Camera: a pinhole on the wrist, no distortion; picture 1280 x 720 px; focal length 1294.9 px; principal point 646.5 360.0 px. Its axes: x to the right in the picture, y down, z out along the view. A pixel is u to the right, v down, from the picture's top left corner.
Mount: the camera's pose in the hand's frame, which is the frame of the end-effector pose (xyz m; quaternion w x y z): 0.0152 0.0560 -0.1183 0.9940 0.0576 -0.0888 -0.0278
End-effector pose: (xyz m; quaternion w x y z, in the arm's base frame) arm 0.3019 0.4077 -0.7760 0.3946 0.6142 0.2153 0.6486
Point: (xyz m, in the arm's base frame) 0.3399 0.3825 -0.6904
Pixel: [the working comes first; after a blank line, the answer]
In the camera's frame: 0.0501 0.0366 0.1639

1042 649
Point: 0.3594 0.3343 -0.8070
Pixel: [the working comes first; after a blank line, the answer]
In the camera's frame: -0.0511 -0.0317 0.2014

318 156
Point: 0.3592 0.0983 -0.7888
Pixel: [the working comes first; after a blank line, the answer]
In the camera's frame: -0.2212 0.1200 0.2653

outside the picture
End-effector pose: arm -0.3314 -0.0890 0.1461 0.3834 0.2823 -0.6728 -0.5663
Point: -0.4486 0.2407 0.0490
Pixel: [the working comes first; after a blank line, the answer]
In the camera's frame: -0.1587 -0.0536 0.4463

186 204
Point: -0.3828 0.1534 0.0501
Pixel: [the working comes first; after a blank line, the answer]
In the camera's frame: -0.1410 -0.0769 0.3410

111 68
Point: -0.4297 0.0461 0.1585
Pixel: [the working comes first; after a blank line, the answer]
In the camera's frame: -0.0190 0.0074 0.2821

559 394
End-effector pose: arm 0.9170 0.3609 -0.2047 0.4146 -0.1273 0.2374 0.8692
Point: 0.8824 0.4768 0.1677
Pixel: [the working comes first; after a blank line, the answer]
In the camera's frame: 0.0132 0.0784 0.4970

681 564
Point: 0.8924 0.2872 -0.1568
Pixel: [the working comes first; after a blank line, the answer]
In the camera's frame: -0.0475 0.0293 0.1293

171 653
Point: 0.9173 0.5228 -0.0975
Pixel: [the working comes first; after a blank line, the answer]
In the camera's frame: 0.1041 -0.0732 0.2911

1110 34
